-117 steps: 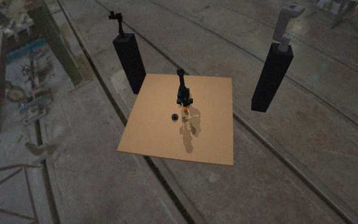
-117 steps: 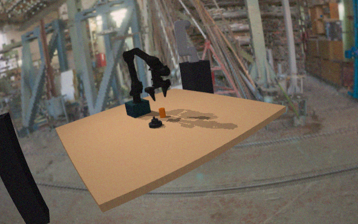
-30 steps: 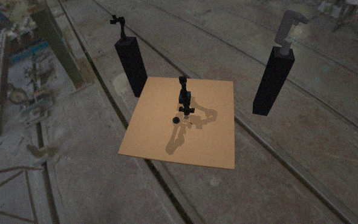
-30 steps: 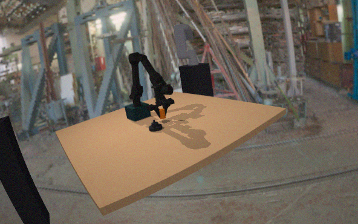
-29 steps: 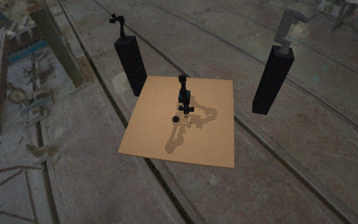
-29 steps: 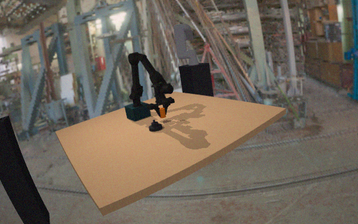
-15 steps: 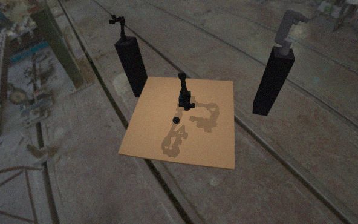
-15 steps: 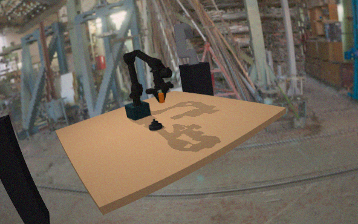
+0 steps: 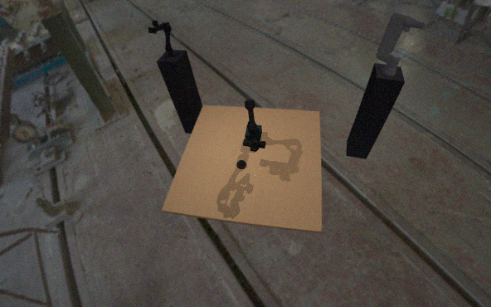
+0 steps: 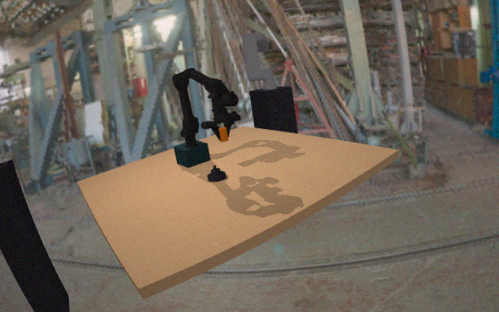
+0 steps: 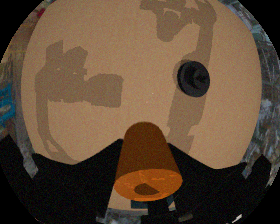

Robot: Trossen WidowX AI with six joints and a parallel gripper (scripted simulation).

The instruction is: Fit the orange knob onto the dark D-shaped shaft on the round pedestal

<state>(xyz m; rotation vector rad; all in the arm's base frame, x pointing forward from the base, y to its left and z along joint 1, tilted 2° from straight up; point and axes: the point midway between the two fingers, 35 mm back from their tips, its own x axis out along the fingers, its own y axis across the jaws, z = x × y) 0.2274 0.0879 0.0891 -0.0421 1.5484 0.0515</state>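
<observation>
Right now my gripper tip is 9 cm short of the pedestal, 11 cm to the left of it and 11 cm above it. From my gripper tip the other things lie so: orange knob: 2 cm above.
</observation>
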